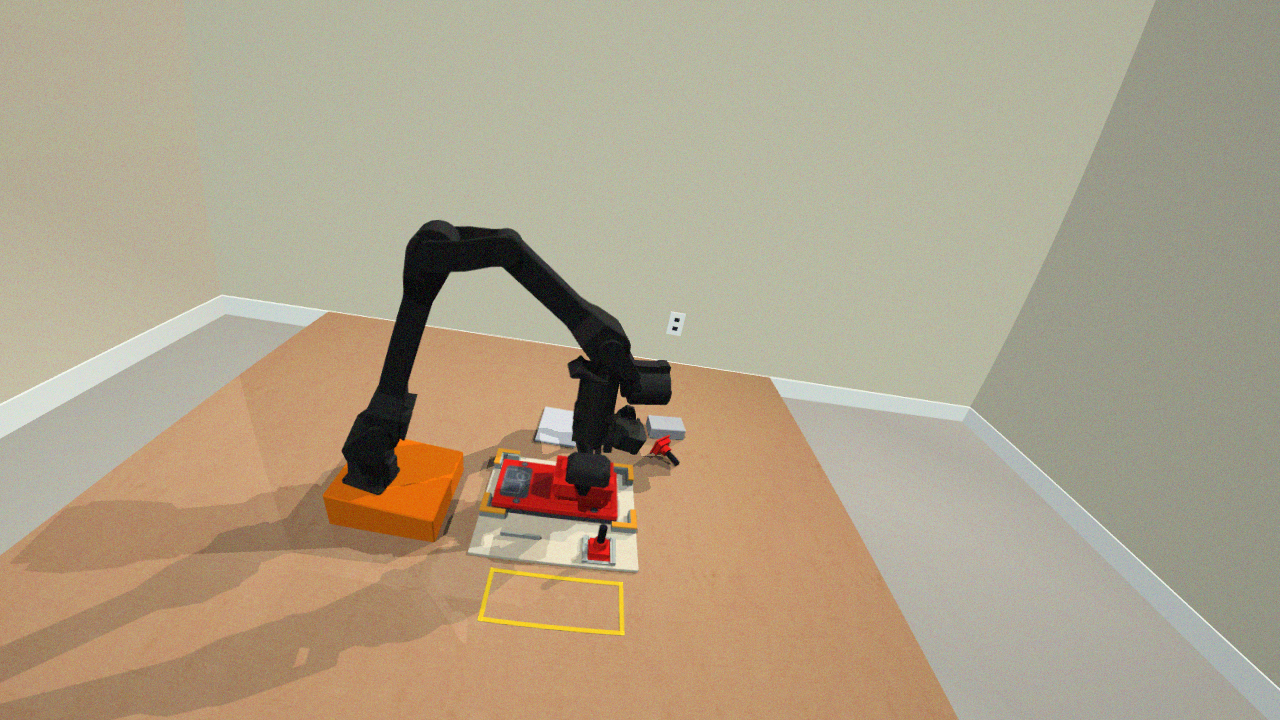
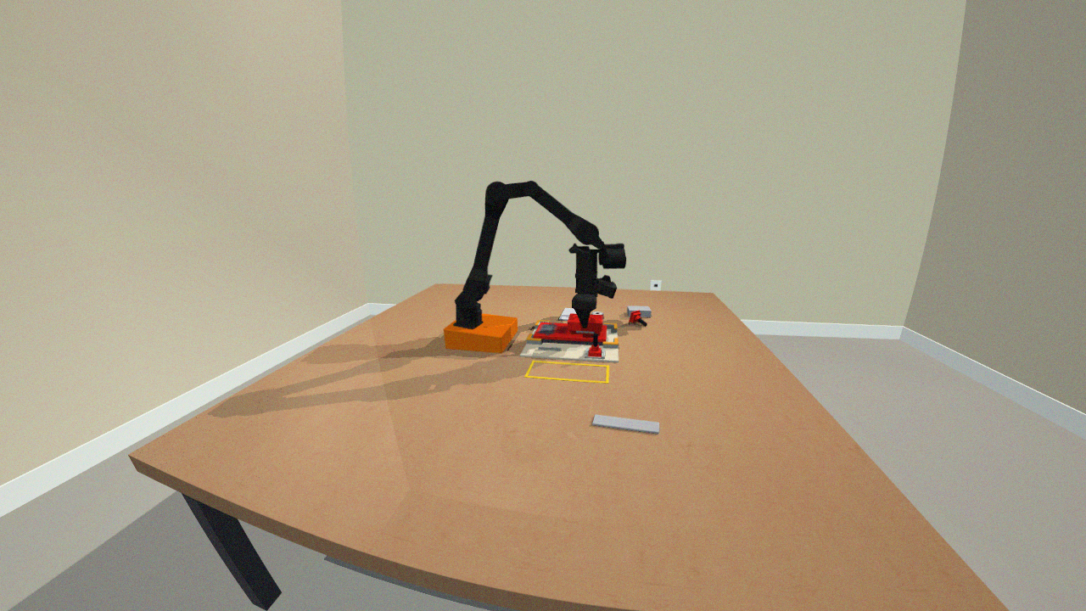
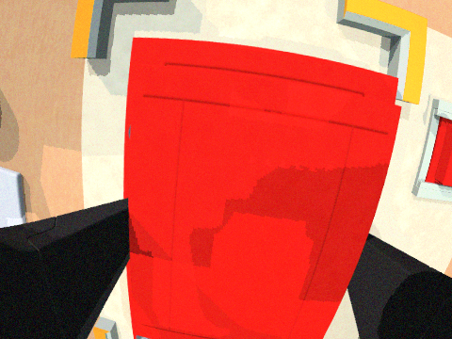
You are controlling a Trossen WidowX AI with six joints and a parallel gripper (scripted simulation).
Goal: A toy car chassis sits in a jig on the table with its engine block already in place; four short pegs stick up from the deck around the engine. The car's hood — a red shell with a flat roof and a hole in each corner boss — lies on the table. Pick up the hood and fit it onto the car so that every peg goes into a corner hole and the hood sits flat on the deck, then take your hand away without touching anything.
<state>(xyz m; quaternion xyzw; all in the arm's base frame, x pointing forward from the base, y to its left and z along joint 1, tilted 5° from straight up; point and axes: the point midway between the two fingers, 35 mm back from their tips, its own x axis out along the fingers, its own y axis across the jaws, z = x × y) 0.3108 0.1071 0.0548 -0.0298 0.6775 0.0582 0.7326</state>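
Right now my gripper tip is 10 mm to the right of the grey engine block and 20 mm above it. From my gripper tip the other things lie so: black wheel: 180 mm to the left, 40 mm below; then red hood: 10 mm above; then cream jig: 20 mm behind, 20 mm to the right, 40 mm below.
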